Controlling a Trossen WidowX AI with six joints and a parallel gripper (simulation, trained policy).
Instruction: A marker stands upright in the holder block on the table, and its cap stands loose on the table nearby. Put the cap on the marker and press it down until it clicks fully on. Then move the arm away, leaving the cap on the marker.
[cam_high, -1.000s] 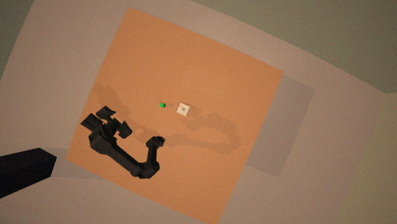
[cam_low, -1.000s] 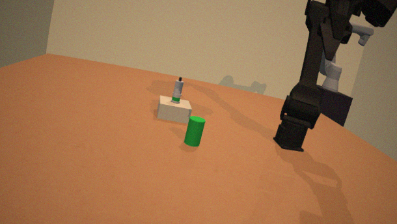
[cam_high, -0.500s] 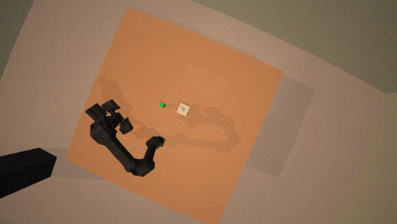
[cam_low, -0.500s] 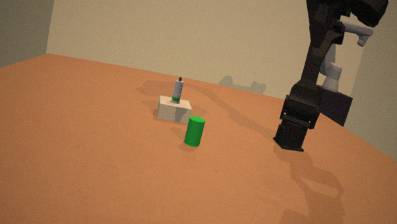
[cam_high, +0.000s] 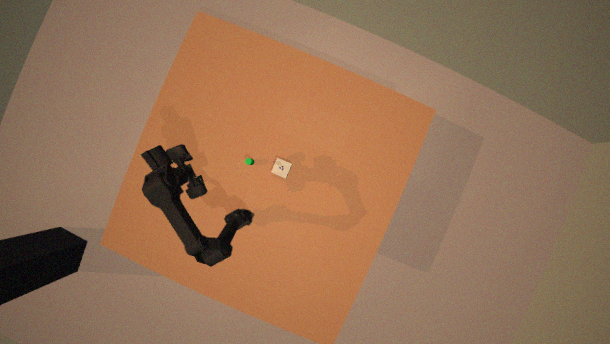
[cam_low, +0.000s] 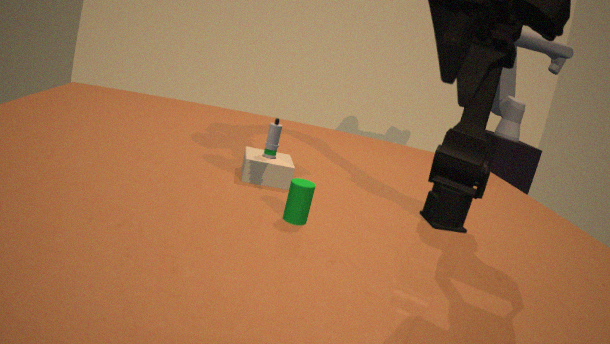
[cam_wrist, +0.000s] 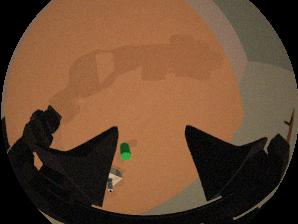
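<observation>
Now: gripper tip 180 mm above the green cap, 140 mm to the left of it and 90 mm short of it. Round my gripper tip: holder block: 280 mm to the right, 180 mm below, 120 mm ahead.
</observation>
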